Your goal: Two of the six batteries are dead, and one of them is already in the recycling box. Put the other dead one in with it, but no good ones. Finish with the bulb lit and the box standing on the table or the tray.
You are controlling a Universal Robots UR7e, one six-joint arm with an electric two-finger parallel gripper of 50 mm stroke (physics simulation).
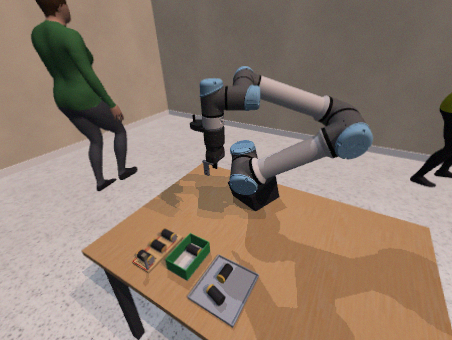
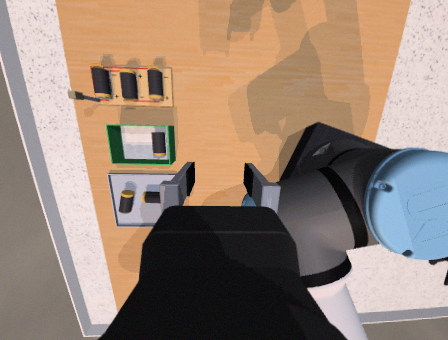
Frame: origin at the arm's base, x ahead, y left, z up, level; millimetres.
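Where they show: gripper, fingertip midpoint: (image 1: 211,171) (image 2: 219,172).
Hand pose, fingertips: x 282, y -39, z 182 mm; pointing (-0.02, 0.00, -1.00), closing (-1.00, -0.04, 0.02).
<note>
Things, the pixels of their centre, and the offset from my fingertips. "*": a spot on its surface instead. Level surfaces: height alone.
- green box, body centre: (image 2: 144,144) (image 1: 188,255) dz -285, dx +195, dy +14 mm
- table with one battery, body centre: (image 2: 159,143) (image 1: 194,250) dz -295, dx +159, dy +12 mm
- grey tray, body centre: (image 2: 145,201) (image 1: 224,285) dz -309, dx +212, dy +196 mm
- thin dark arm with a blunt end, surface spot: (image 2: 76,94) * dz -227, dx +307, dy -92 mm
- wooden table, surface height: dz -315 mm
A battery holder board (image 1: 163,254) (image 2: 168,90) carries three black batteries with yellow ends: front (image 1: 144,257) (image 2: 101,82), middle (image 1: 159,245) (image 2: 129,84) and back (image 1: 169,234) (image 2: 155,83). The green box (image 1: 177,269) (image 2: 142,162) stands on the table with one battery (image 1: 193,249) (image 2: 158,144) inside. Two batteries lie apart on the grey tray (image 1: 241,290) (image 2: 145,215): one (image 1: 225,273) (image 2: 150,197) farther back, one (image 1: 216,294) (image 2: 126,201) nearer the front edge. My gripper (image 1: 211,166) (image 2: 219,172) is open and empty, high above the table's back part. I cannot make out a lit bulb.
A thin dark arm with a blunt end (image 2: 76,94) juts from the holder's front end. The box stands between holder and tray on the wooden table (image 1: 320,250) (image 2: 210,125). The robot's base (image 1: 260,195) (image 2: 312,145) is at the back. Two people stand beyond the table.
</note>
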